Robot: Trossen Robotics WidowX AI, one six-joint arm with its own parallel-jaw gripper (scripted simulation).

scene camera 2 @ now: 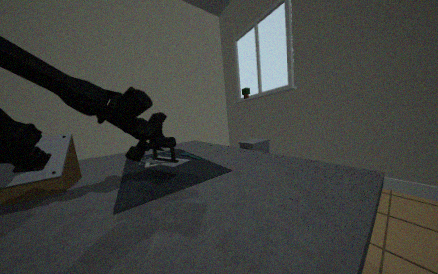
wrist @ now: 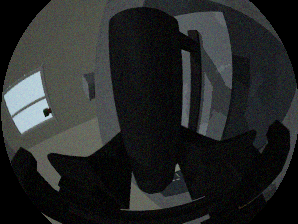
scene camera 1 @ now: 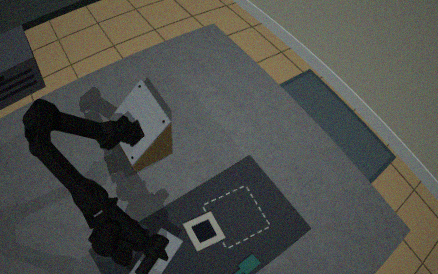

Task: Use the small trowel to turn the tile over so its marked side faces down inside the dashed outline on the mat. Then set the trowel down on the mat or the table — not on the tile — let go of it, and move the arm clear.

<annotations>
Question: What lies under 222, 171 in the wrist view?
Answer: My gripper.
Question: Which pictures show my gripper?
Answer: Scene camera 2, the wrist view and scene camera 1: all of them.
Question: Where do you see a tile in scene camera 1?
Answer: At 203, 231
</annotations>
